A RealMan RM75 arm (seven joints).
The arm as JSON. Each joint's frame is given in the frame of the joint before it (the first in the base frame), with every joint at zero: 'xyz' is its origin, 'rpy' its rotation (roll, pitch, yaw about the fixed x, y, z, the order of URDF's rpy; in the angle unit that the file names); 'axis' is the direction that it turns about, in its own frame. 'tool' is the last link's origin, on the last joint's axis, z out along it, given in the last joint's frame.
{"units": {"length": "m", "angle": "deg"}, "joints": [
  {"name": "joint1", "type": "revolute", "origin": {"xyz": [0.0, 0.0, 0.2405], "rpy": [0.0, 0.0, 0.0]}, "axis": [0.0, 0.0, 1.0]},
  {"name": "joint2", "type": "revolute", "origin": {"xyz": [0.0, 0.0, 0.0], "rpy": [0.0, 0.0, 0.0]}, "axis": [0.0, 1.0, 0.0]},
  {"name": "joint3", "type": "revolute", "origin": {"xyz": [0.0, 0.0, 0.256], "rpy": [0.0, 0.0, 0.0]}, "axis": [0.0, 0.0, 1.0]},
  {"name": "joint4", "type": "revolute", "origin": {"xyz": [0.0, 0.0, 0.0], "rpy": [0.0, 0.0, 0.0]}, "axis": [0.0, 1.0, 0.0]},
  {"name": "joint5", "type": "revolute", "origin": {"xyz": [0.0, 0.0, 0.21], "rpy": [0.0, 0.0, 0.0]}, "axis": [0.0, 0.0, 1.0]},
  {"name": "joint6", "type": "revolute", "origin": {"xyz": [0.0, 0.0, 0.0], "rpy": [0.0, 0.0, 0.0]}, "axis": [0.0, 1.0, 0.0]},
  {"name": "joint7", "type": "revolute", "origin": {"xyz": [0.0, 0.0, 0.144], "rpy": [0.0, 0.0, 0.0]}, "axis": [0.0, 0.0, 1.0]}
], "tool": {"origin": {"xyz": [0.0, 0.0, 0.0], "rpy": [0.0, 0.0, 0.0]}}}
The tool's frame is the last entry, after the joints.
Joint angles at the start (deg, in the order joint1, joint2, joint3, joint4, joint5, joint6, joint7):
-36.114 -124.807 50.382 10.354 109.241 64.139 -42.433
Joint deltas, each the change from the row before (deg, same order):
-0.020 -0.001 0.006 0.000 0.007 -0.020 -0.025
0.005 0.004 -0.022 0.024 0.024 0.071 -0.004
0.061 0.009 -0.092 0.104 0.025 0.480 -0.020
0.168 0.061 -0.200 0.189 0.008 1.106 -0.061
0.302 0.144 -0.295 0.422 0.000 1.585 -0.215
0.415 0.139 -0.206 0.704 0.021 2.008 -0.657
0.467 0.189 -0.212 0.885 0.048 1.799 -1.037
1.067 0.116 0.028 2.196 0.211 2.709 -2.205
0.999 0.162 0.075 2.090 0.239 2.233 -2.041
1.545 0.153 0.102 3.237 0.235 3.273 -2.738
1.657 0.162 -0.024 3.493 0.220 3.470 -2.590
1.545 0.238 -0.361 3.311 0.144 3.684 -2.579
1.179 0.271 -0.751 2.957 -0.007 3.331 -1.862
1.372 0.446 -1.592 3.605 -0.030 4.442 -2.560
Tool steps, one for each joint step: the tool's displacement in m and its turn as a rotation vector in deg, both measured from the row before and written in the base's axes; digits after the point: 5 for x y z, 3 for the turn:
0.00006 0.00009 -0.00002 -0.006 0.015 0.004
0.00010 -0.00002 0.00011 -0.017 -0.043 -0.032
0.00071 -0.00040 0.00051 -0.120 -0.374 -0.126
0.00128 -0.00103 0.00137 -0.270 -0.870 -0.203
0.00134 -0.00094 0.00282 -0.266 -1.199 -0.207
0.00177 -0.00126 0.00359 -0.494 -1.497 -0.107
0.00087 -0.00047 0.00438 -0.393 -1.300 0.231
0.00068 -0.00098 0.00721 -0.688 -1.685 0.457
-0.00032 -0.00072 0.00702 -0.574 -1.160 0.431
-0.00022 -0.00161 0.01039 -0.727 -1.605 0.372
-0.00034 -0.00228 0.01149 -0.656 -1.509 0.113
-0.00011 -0.00280 0.01234 -0.732 -1.645 0.148
0.00044 -0.00152 0.01245 -0.170 -1.436 -0.269
0.00009 -0.00230 0.01756 -0.154 -1.944 -0.069

